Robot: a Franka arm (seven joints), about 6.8 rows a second.
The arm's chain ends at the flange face. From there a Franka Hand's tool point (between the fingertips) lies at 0.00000 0.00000 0.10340 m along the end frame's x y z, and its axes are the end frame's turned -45 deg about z.
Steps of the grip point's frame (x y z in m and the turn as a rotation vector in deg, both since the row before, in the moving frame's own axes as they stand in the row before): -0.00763, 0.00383, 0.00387, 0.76, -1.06, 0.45; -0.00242, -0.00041, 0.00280, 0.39, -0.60, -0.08; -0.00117, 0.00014, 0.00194, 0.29, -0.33, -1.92; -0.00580, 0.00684, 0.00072, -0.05, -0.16, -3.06
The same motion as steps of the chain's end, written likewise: -0.00036, 0.00773, 0.00390, -0.21, -1.29, 0.45; -0.00074, 0.00115, 0.00281, -0.15, -0.70, -0.08; 0.00006, 0.00086, 0.00194, -0.03, -0.44, -1.92; 0.00087, 0.00867, 0.00072, -0.15, -0.08, -3.06
